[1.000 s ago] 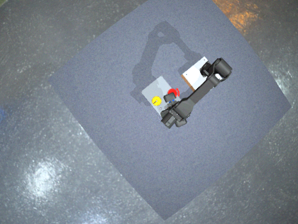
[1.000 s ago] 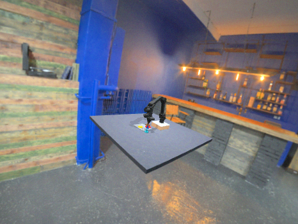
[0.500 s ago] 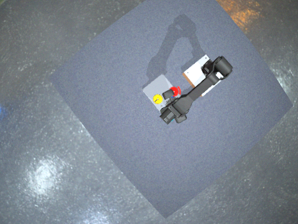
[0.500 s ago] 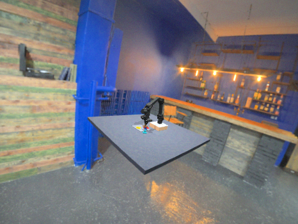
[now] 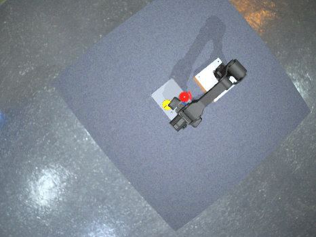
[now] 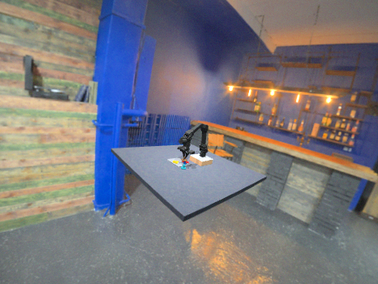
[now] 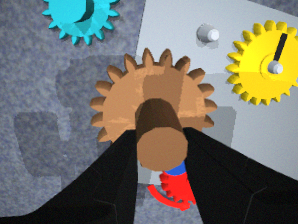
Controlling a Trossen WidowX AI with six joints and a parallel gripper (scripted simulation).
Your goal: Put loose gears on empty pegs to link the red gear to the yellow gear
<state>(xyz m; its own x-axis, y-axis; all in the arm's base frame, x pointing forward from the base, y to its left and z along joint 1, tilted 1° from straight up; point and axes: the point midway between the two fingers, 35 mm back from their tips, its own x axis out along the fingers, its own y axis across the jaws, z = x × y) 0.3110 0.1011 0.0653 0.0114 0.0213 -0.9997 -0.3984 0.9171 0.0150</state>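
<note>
Now: the blue gear 40 mm behind my gripper tip, 30 mm to the right of it and 60 mm below it. The rest, counted from my gripper tip: orange gear: 10 mm below; then cyan gear: 30 mm ahead, 60 mm to the left, 70 mm below; then red gear: 60 mm behind, 70 mm to the right, 70 mm below.
</note>
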